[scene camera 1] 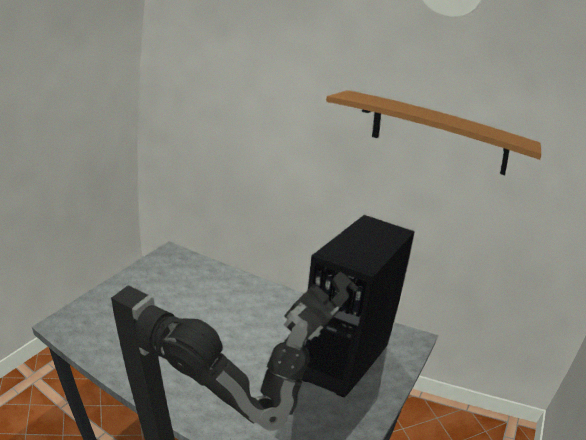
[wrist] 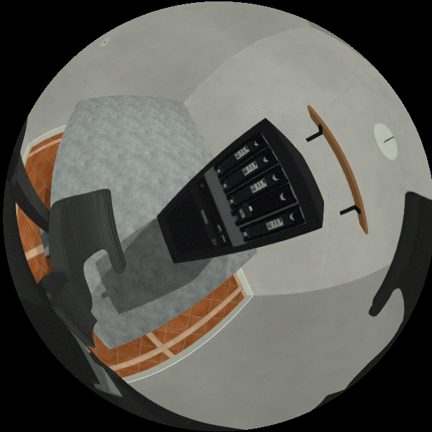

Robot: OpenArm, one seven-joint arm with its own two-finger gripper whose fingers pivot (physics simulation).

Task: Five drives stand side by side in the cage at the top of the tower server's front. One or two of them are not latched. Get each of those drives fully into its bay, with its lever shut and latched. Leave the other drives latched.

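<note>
The black tower server (scene camera 1: pixel 385 295) (wrist: pixel 306 187) stands on the table, its top toward the right in the wrist view. Five drives show there side by side in its cage. Four, the first (wrist: pixel 241 152), second (wrist: pixel 250 168), third (wrist: pixel 258 185) and the one at the other end (wrist: pixel 274 223), show pale labels along their fronts and look flush. The fourth drive (wrist: pixel 272 201) looks different: its front is dark, with a small bright part near its lower end; its lever looks swung out. My gripper (scene camera 1: pixel 345 295) (wrist: pixel 232 254) is open and empty, in front of the cage, hiding part of it in the scene view.
A grey table (scene camera 1: pixel 215 295) (wrist: pixel 135 145) carries the server. The arm's dark post (scene camera 1: pixel 137 360) stands at the table's near edge. A wooden shelf (scene camera 1: pixel 435 120) (wrist: pixel 345 165) on black brackets is on the wall above and behind the server. A grey bar (wrist: pixel 222 205) borders the cage's lower side.
</note>
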